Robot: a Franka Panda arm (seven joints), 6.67 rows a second.
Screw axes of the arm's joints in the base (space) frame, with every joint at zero. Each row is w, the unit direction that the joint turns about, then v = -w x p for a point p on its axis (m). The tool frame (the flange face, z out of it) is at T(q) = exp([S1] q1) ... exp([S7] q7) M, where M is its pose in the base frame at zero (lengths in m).
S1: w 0 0 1 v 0.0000 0.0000 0.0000
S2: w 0 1 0 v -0.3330 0.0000 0.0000
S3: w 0 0 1 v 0.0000 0.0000 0.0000
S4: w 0 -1 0 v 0.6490 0.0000 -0.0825
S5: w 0 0 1 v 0.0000 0.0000 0.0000
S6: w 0 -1 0 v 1.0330 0.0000 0.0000
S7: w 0 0 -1 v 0.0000 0.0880 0.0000
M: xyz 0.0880 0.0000 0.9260 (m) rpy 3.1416 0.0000 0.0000 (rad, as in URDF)
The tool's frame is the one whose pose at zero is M.
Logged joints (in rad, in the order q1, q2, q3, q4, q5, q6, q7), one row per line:
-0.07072, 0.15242, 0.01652, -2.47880, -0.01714, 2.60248, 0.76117
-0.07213, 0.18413, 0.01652, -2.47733, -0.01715, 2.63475, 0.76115
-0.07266, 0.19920, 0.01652, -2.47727, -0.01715, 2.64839, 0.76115
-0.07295, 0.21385, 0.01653, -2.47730, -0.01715, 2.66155, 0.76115
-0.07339, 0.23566, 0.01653, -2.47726, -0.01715, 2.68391, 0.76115
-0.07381, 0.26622, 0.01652, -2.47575, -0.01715, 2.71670, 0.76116
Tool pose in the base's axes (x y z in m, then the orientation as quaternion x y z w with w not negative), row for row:
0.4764, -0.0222, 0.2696, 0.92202, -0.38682, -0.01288, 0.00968
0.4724, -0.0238, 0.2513, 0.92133, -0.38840, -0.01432, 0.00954
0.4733, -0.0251, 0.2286, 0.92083, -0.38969, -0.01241, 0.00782
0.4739, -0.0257, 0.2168, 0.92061, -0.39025, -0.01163, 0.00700
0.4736, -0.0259, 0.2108, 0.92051, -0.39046, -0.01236, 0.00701
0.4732, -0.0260, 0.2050, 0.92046, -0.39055, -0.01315, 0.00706
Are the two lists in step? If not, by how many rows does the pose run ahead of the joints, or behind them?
The pose runs 2 rows behind the joints: the pose in row i belongs to the joints in row i - 2.
